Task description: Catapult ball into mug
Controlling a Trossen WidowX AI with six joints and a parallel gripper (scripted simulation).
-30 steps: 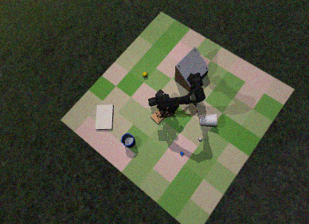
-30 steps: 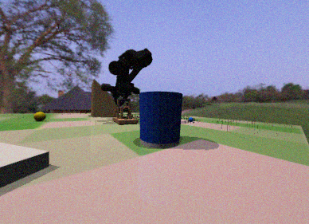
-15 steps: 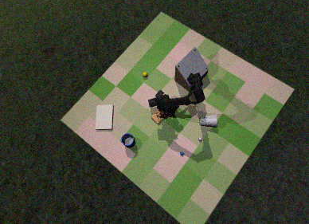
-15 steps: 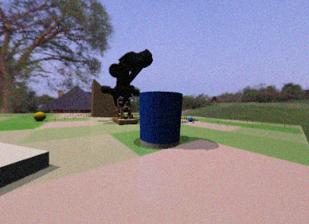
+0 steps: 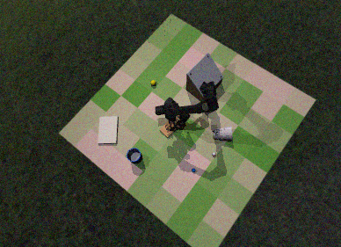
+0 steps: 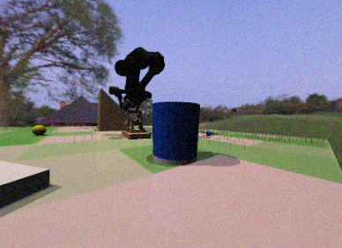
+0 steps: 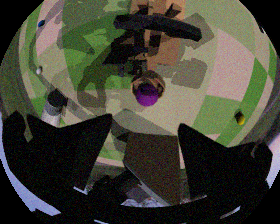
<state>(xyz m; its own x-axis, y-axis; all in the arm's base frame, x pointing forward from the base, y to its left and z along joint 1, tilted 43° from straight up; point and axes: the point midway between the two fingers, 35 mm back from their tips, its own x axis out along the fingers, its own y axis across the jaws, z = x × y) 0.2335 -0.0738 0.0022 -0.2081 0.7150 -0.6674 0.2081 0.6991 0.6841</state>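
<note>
Right now the purple ball is 50 mm below my gripper tip. Round my gripper tip: wooden catapult (70 mm ahead, 60 mm below, 10 mm to the left); yellow ball (310 mm to the right, 110 mm behind, 90 mm below); tiny pale ball (330 mm to the left, 110 mm ahead, 100 mm below).
</note>
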